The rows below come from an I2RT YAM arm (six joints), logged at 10 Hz.
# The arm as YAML. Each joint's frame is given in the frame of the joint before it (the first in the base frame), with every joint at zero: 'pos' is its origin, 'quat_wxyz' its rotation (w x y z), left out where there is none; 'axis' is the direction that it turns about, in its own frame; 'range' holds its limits. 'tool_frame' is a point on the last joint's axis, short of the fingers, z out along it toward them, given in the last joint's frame.
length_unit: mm
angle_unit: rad
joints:
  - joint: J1
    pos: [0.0, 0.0, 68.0]
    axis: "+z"
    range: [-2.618, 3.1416]
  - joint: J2
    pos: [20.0, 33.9, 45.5]
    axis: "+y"
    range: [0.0, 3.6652]
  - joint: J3
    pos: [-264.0, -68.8, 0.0]
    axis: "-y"
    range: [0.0, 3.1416]
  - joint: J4
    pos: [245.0, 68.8, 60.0]
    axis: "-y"
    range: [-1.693, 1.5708]
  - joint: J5
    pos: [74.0, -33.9, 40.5]
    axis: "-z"
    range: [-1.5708, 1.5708]
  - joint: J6
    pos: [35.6, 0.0, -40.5]
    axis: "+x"
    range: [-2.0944, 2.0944]
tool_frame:
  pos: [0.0, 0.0, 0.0]
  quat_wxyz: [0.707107, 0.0, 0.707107, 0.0]
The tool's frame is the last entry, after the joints.
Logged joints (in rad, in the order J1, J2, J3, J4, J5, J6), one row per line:
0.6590 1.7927 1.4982 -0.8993 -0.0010 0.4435
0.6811 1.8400 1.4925 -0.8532 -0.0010 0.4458
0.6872 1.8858 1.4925 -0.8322 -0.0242 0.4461
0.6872 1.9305 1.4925 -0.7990 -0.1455 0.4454
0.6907 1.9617 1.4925 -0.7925 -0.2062 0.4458
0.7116 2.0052 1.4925 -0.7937 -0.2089 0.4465
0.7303 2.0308 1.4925 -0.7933 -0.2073 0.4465
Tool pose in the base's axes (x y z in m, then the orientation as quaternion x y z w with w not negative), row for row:
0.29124 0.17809 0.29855 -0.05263 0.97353 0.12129 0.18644
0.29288 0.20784 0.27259 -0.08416 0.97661 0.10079 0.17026
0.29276 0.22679 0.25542 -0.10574 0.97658 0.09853 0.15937
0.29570 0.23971 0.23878 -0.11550 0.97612 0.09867 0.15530
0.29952 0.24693 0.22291 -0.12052 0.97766 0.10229 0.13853
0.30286 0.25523 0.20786 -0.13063 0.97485 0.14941 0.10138
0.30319 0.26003 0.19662 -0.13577 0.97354 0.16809 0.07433
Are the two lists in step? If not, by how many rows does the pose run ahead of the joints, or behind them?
The pose runs 2 rows behind the joints: the pose in row i belongs to the joints in row i - 2.
